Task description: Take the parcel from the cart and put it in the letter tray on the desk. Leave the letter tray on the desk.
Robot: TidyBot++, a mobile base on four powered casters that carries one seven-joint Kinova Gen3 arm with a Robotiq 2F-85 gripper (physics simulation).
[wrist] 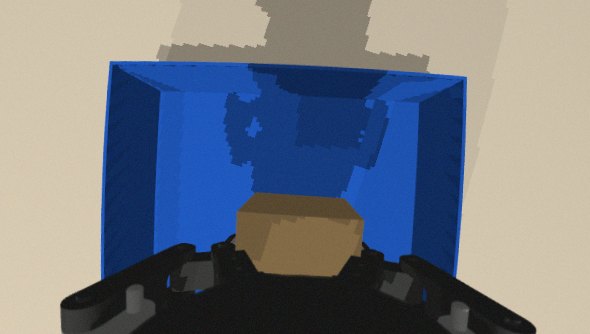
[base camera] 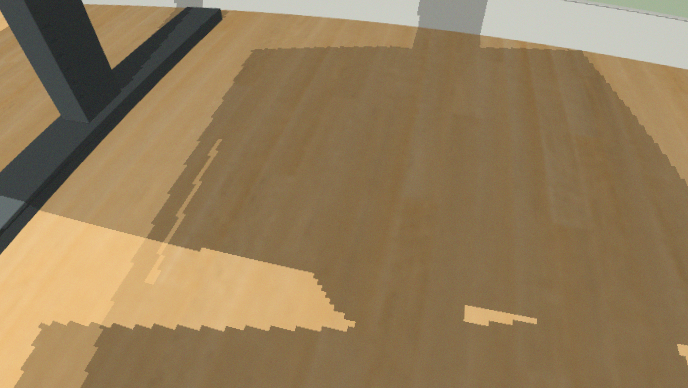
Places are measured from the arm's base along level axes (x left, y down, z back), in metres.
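Pixels of known places: gripper, fingertip midpoint: (wrist: 296,244).
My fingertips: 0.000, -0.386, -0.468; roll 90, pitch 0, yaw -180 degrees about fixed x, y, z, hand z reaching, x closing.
Observation:
For each thing: its top centre in the pictures, then the offset to it from my fingertips, as dx, dy, dz. Level surfaces: height alone.
- parcel, top centre: (wrist: 294,305) +0.000, -0.052, +0.012
- letter tray, top centre: (wrist: 274,313) +0.013, -0.003, +0.050
- pale desk top, surface height: dy +0.063
- wooden floor, surface height: dy +0.782
The parcel (wrist: 300,245), a tan-brown box, is in the lower middle of the wrist view. My gripper (wrist: 296,244) is shut on it, one finger at each side. The letter tray (wrist: 200,150), bright blue with upright walls, lies behind and below the parcel on the pale desk top (wrist: 45,150). The parcel is in front of the tray's near-middle part and appears within its side walls; its exact height over the tray floor is hard to tell. The tray's near wall is hidden by the gripper. The cart does not show in either view.
In the base camera view, a dark metal desk leg and foot (base camera: 75,120) stand at the left on the wooden floor (base camera: 350,175). A white wall base (base camera: 325,10) runs along the back. Shadows of the arm fall across the tray and desk.

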